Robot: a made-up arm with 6 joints. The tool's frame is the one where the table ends. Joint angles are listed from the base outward.
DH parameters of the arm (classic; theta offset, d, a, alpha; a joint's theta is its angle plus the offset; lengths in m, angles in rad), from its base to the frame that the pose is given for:
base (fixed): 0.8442 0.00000 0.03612 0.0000
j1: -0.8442 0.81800 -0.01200 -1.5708
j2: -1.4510 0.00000 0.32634 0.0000
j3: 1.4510 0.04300 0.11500 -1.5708
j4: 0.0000 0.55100 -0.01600 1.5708
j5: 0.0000 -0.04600 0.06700 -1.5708
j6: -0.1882 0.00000 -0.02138 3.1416
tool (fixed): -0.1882 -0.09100 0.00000 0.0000
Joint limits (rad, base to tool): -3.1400..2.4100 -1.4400..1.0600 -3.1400..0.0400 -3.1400..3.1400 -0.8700..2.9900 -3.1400..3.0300
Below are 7 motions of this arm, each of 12 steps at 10 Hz.
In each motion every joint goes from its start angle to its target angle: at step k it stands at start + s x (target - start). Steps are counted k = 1, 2, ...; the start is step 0. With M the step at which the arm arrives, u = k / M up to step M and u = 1 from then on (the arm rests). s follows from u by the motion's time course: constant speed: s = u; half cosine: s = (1 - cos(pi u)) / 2; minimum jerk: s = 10 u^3 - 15 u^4 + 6 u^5.
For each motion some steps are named. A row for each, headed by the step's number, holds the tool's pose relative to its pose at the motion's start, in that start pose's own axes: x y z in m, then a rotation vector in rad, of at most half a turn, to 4 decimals.
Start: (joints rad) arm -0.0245 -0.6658 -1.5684 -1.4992 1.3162 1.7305
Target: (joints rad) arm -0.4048 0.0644 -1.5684 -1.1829 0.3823 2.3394
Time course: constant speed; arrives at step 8
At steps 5, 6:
5: -0.3577 0.0632 -0.1363 0.1658 0.3706 -0.0725
6: -0.4245 0.0483 -0.1702 0.1550 0.4651 -0.1184

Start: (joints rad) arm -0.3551 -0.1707 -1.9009 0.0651 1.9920 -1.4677
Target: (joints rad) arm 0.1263 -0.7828 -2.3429 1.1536 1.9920 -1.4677
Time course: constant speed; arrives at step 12
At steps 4, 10, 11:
4: 0.0944 0.1836 0.1506 -0.2760 -0.3642 0.3789
10: 0.0664 0.5719 0.2910 -0.5841 -0.8594 1.1016
11: 0.0374 0.6410 0.2980 -0.6245 -0.9305 1.2368

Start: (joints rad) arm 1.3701 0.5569 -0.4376 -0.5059 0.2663 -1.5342
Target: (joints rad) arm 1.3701 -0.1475 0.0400 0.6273 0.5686 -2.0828
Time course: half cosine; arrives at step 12
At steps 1, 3, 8, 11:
1: -0.0002 0.0029 0.0017 0.0019 -0.0033 -0.0098
3: -0.0001 0.0256 0.0134 0.0137 -0.0341 -0.0826
8: 0.0376 0.1290 0.0329 -0.0126 -0.2967 -0.3833
11: 0.0646 0.1589 0.0273 -0.0723 -0.4368 -0.4775

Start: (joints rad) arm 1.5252 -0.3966 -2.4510 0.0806 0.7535 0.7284
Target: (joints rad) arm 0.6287 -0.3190 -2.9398 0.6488 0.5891 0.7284
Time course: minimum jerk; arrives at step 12
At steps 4, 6, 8, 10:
4: 0.0143 0.0316 0.0348 0.0334 -0.1392 0.0239
6: 0.0058 0.0867 0.0773 0.0985 -0.3094 0.0946
8: -0.0356 0.1462 0.1032 0.1770 -0.4426 0.2045
10: -0.0747 0.1792 0.1072 0.2259 -0.5008 0.2862

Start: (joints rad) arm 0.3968 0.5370 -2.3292 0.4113 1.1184 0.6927
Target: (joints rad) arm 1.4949 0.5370 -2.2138 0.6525 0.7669 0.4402
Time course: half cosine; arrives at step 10
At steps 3, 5, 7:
3: -0.1472 0.0908 -0.0571 0.1109 0.1418 0.1749
5: -0.3904 0.1787 -0.0900 0.2709 0.3506 0.3993
7: -0.6493 0.2084 -0.0636 0.4287 0.5672 0.5941

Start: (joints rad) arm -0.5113 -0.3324 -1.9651 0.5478 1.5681 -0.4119
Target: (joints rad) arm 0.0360 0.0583 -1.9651 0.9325 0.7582 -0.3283
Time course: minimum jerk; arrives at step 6
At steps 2, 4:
2: 0.0341 0.0071 -0.0705 0.1224 -0.1088 -0.0025
4: 0.0896 0.0936 -0.2732 0.4344 -0.3371 -0.1528

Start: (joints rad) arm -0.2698 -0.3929 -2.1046 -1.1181 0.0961 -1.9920
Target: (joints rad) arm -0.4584 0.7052 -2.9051 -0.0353 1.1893 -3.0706
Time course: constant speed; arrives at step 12
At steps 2, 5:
2: 0.0796 0.0305 -0.0709 0.1656 -0.1627 0.0317
5: 0.2282 0.0862 -0.1492 0.3382 -0.4895 0.0817

